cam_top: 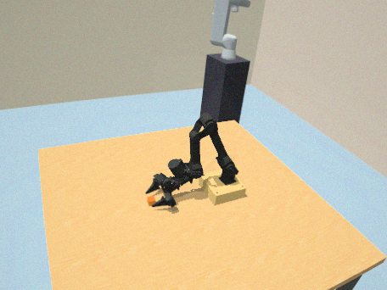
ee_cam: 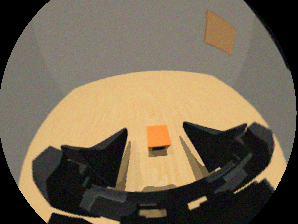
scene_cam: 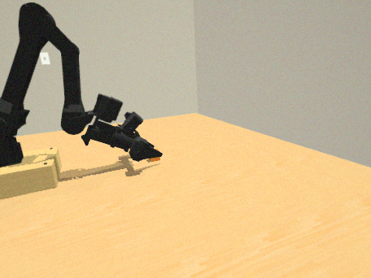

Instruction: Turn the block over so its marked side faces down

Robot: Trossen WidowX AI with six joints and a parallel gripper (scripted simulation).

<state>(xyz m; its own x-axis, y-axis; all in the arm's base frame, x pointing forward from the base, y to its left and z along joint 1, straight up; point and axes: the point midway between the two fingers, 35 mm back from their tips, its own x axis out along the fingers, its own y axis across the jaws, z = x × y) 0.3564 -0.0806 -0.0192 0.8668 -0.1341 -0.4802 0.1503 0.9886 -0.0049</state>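
The small orange block is 2 cm behind my gripper tip and 1 cm below it.
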